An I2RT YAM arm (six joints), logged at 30 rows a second.
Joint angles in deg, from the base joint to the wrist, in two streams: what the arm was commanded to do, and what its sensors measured. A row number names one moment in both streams.
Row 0, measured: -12.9, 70.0, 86.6, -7.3, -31.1, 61.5
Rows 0 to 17, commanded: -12.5, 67.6, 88.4, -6.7, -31.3, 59.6; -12.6, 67.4, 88.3, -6.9, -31.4, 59.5; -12.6, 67.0, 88.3, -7.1, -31.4, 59.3; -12.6, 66.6, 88.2, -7.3, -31.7, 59.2; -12.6, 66.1, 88.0, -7.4, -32.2, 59.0; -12.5, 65.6, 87.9, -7.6, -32.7, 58.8; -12.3, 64.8, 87.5, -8.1, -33.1, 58.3; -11.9, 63.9, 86.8, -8.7, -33.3, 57.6; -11.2, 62.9, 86.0, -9.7, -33.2, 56.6; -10.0, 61.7, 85.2, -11.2, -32.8, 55.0; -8.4, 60.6, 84.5, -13.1, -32.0, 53.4; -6.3, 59.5, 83.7, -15.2, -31.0, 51.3; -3.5, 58.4, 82.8, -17.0, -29.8, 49.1; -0.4, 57.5, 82.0, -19.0, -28.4, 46.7; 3.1, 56.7, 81.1, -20.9, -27.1, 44.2; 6.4, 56.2, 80.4, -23.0, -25.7, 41.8; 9.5, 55.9, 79.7, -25.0, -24.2, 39.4; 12.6, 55.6, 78.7, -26.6, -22.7, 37.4
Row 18, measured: 6.0, 56.2, 80.9, -20.4, -27.3, 46.6
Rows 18 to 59, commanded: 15.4, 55.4, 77.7, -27.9, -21.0, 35.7; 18.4, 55.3, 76.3, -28.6, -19.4, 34.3; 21.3, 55.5, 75.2, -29.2, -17.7, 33.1; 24.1, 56.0, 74.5, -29.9, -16.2, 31.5; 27.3, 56.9, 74.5, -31.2, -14.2, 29.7; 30.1, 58.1, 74.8, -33.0, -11.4, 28.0; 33.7, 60.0, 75.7, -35.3, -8.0, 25.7; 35.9, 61.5, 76.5, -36.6, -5.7, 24.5; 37.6, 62.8, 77.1, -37.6, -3.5, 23.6; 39.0, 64.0, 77.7, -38.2, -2.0, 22.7; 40.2, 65.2, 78.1, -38.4, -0.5, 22.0; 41.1, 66.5, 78.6, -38.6, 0.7, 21.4; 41.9, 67.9, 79.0, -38.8, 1.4, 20.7; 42.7, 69.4, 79.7, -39.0, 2.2, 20.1; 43.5, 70.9, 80.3, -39.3, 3.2, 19.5; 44.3, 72.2, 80.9, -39.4, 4.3, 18.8; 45.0, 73.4, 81.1, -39.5, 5.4, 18.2; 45.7, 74.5, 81.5, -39.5, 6.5, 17.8; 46.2, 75.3, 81.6, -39.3, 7.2, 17.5; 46.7, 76.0, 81.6, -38.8, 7.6, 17.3; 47.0, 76.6, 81.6, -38.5, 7.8, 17.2; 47.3, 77.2, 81.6, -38.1, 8.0, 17.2; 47.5, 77.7, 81.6, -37.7, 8.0, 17.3; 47.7, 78.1, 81.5, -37.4, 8.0, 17.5; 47.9, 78.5, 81.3, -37.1, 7.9, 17.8; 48.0, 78.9, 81.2, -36.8, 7.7, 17.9; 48.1, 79.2, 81.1, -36.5, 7.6, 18.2; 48.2, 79.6, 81.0, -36.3, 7.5, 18.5; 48.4, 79.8, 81.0, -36.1, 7.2, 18.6; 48.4, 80.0, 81.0, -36.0, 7.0, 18.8; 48.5, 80.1, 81.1, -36.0, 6.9, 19.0; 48.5, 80.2, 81.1, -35.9, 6.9, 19.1; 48.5, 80.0, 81.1, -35.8, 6.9, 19.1; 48.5, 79.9, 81.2, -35.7, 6.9, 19.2; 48.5, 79.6, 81.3, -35.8, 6.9, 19.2; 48.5, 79.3, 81.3, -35.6, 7.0, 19.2; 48.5, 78.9, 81.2, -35.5, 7.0, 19.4; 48.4, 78.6, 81.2, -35.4, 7.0, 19.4; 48.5, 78.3, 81.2, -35.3, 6.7, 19.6; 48.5, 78.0, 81.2, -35.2, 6.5, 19.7; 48.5, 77.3, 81.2, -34.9, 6.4, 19.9; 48.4, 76.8, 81.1, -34.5, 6.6, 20.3
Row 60, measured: 48.0, 79.7, 80.1, -37.8, 6.4, 19.3
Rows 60 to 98, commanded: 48.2, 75.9, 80.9, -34.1, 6.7, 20.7; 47.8, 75.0, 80.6, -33.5, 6.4, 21.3; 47.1, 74.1, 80.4, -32.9, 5.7, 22.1; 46.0, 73.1, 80.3, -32.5, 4.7, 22.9; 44.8, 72.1, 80.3, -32.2, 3.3, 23.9; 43.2, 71.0, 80.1, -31.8, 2.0, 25.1; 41.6, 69.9, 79.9, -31.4, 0.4, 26.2; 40.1, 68.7, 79.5, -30.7, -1.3, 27.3; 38.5, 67.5, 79.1, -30.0, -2.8, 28.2; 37.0, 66.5, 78.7, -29.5, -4.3, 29.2; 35.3, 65.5, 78.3, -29.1, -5.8, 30.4; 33.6, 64.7, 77.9, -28.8, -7.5, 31.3; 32.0, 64.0, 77.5, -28.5, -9.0, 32.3; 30.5, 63.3, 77.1, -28.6, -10.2, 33.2; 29.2, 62.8, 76.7, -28.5, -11.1, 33.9; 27.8, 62.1, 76.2, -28.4, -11.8, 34.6; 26.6, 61.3, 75.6, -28.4, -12.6, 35.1; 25.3, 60.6, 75.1, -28.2, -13.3, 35.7; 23.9, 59.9, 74.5, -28.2, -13.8, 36.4; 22.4, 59.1, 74.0, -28.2, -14.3, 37.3; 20.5, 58.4, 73.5, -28.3, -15.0, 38.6; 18.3, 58.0, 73.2, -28.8, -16.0, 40.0; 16.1, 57.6, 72.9, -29.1, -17.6, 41.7; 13.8, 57.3, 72.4, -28.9, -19.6, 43.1; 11.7, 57.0, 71.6, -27.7, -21.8, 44.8; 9.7, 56.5, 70.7, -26.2, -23.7, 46.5; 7.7, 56.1, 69.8, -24.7, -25.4, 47.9; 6.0, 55.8, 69.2, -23.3, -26.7, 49.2; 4.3, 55.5, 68.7, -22.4, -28.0, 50.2; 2.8, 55.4, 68.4, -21.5, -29.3, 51.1; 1.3, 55.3, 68.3, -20.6, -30.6, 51.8; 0.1, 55.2, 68.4, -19.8, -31.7, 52.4; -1.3, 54.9, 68.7, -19.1, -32.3, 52.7; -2.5, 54.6, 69.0, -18.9, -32.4, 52.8; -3.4, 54.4, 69.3, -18.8, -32.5, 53.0; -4.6, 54.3, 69.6, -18.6, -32.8, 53.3; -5.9, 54.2, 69.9, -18.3, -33.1, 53.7; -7.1, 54.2, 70.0, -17.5, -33.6, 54.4; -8.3, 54.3, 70.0, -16.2, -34.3, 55.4
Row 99, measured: -5.7, 55.3, 68.7, -22.1, -31.0, 52.4
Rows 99 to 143, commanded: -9.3, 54.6, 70.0, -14.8, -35.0, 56.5; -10.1, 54.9, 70.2, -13.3, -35.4, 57.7; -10.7, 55.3, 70.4, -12.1, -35.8, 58.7; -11.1, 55.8, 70.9, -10.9, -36.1, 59.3; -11.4, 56.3, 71.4, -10.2, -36.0, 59.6; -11.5, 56.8, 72.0, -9.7, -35.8, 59.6; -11.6, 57.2, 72.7, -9.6, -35.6, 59.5; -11.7, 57.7, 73.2, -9.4, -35.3, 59.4; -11.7, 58.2, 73.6, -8.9, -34.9, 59.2; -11.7, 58.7, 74.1, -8.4, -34.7, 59.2; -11.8, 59.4, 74.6, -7.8, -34.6, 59.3; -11.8, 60.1, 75.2, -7.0, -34.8, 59.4; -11.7, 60.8, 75.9, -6.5, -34.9, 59.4; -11.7, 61.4, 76.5, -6.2, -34.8, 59.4; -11.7, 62.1, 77.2, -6.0, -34.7, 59.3; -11.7, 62.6, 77.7, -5.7, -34.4, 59.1; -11.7, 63.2, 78.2, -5.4, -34.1, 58.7; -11.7, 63.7, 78.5, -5.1, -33.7, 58.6; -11.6, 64.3, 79.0, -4.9, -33.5, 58.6; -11.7, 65.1, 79.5, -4.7, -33.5, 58.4; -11.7, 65.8, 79.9, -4.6, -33.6, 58.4; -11.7, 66.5, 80.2, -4.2, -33.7, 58.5; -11.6, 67.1, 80.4, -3.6, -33.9, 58.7; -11.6, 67.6, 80.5, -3.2, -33.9, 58.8; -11.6, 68.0, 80.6, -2.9, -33.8, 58.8; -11.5, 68.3, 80.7, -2.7, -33.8, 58.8; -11.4, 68.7, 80.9, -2.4, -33.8, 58.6; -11.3, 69.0, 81.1, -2.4, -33.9, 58.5; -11.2, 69.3, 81.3, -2.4, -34.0, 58.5; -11.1, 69.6, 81.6, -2.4, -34.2, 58.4; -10.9, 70.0, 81.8, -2.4, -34.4, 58.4; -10.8, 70.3, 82.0, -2.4, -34.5, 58.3; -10.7, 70.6, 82.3, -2.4, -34.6, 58.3; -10.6, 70.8, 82.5, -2.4, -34.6, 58.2; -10.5, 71.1, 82.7, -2.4, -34.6, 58.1; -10.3, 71.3, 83.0, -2.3, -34.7, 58.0; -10.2, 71.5, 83.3, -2.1, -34.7, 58.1; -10.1, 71.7, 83.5, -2.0, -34.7, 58.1; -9.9, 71.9, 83.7, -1.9, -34.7, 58.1; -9.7, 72.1, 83.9, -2.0, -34.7, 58.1; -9.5, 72.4, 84.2, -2.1, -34.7, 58.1; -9.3, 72.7, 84.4, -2.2, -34.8, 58.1; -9.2, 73.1, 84.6, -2.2, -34.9, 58.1; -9.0, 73.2, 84.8, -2.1, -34.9, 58.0; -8.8, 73.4, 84.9, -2.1, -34.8, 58.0
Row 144, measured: -9.5, 72.8, 83.4, -5.1, -34.3, 58.9
